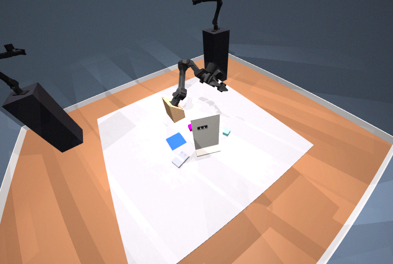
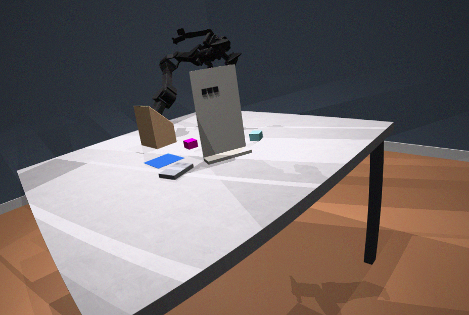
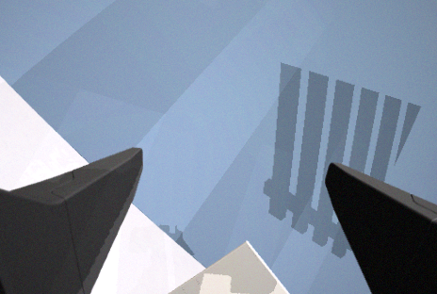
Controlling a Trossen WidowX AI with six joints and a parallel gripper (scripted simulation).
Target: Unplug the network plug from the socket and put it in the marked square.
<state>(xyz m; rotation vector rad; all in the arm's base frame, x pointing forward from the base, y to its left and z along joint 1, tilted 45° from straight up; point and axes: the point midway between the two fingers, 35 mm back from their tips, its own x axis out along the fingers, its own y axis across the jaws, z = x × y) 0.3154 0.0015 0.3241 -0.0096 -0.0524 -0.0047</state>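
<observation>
The upright grey panel lies 80 mm ahead of my gripper tip, 210 mm to the right of it and 240 mm below it. Round my gripper tip: magenta cube 140 mm behind, 190 mm to the right, 370 mm below; teal cube 50 mm ahead, 370 mm below.
</observation>
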